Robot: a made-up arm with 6 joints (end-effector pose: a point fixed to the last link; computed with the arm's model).
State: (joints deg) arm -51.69 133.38 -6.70 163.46 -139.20 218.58
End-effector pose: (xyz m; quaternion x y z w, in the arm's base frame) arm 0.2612 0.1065 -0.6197 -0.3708 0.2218 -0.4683 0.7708
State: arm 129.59 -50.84 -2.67 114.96 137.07 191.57
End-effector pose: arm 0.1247 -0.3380 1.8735 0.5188 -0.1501 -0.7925 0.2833
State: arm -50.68 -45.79 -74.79 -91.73 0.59 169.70
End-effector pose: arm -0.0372 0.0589 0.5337 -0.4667 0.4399 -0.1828 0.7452
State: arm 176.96 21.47 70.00 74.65 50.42 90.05
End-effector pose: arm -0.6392 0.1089 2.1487 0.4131 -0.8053 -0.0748 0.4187
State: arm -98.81 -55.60 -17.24 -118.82 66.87 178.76
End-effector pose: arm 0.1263 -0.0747 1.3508 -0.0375 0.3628 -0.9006 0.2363
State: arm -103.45 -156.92 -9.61 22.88 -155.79 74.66
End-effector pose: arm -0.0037 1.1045 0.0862 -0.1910 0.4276 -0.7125 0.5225
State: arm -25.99 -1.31 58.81 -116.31 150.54 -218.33
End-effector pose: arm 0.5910 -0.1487 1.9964 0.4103 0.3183 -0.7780 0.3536
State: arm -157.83 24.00 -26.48 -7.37 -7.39 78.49
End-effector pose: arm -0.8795 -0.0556 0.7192 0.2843 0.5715 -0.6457 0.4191
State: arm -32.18 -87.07 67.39 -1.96 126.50 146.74
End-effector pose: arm -1.4964 0.6078 0.9523 -0.6631 0.3849 0.5279 0.3654
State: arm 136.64 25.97 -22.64 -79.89 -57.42 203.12
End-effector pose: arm -0.4761 0.5179 0.5624 0.0554 0.6023 -0.7149 0.3508
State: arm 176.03 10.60 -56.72 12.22 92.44 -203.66
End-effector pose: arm -0.5032 0.3119 0.7058 0.1138 -0.9583 0.1740 0.1963
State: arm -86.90 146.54 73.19 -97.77 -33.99 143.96
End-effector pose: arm 0.0621 -0.4406 -1.0194 0.1690 0.3980 -0.2381 0.8697
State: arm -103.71 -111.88 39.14 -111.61 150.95 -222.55
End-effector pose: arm 0.4289 1.3190 0.8443 0.3901 -0.6576 -0.6227 0.1663
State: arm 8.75 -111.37 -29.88 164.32 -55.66 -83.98
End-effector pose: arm -0.8068 0.1512 1.0347 -0.1307 -0.6515 -0.6371 0.3907
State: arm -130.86 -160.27 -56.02 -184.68 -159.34 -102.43
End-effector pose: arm 0.5496 0.2047 0.4960 0.3322 0.6415 -0.2513 0.6442
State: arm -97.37 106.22 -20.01 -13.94 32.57 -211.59
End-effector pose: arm -0.3127 -0.2787 -0.2917 -0.1932 0.6921 0.2835 0.6350
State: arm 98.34 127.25 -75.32 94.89 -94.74 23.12
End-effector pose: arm -0.0028 -0.1473 0.0701 0.3728 0.0867 0.0665 0.9215
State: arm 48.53 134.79 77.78 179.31 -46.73 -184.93
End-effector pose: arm 0.4894 0.9806 -0.7285 0.0057 0.1005 0.4010 0.9105
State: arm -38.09 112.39 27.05 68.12 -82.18 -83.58
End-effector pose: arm 0.8299 -0.7844 -0.5510 -0.1341 0.7068 -0.6515 0.2408
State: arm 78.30 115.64 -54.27 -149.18 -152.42 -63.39
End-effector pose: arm -0.2415 0.0309 0.1790 -0.5288 -0.4253 0.5828 0.4470
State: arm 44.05 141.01 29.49 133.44 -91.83 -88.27
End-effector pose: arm 0.1887 0.4530 -0.9423 -0.7990 0.0944 0.0695 0.5898
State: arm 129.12 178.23 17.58 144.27 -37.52 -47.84
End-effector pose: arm 0.2444 -0.6642 -0.7408 0.7429 0.1271 -0.4018 0.5201
